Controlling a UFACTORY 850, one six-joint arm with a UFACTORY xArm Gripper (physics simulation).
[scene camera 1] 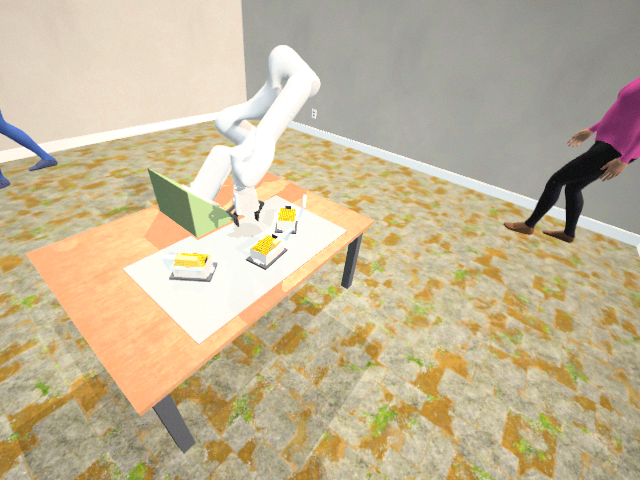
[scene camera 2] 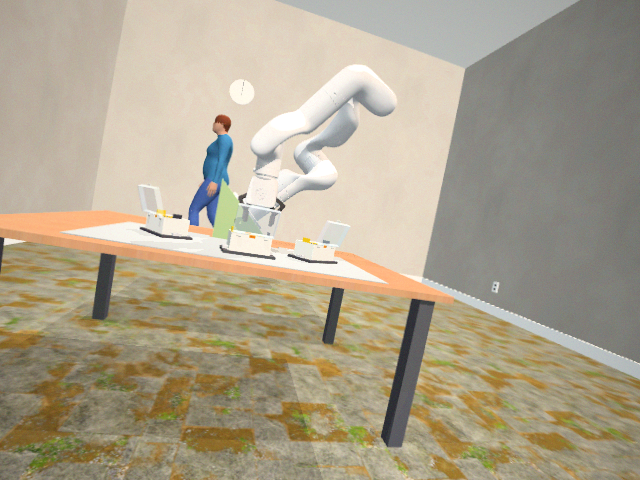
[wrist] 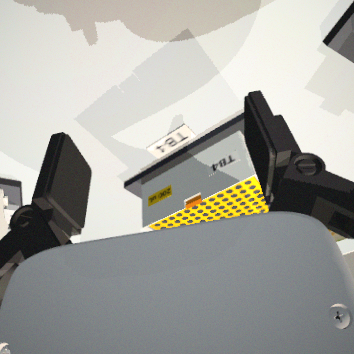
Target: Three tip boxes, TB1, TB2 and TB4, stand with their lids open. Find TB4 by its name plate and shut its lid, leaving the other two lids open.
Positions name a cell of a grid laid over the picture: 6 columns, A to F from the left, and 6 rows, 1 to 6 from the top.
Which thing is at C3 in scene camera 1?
My gripper.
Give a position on a name plate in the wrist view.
D3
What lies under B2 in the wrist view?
A pale mat.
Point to a pale mat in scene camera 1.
B4
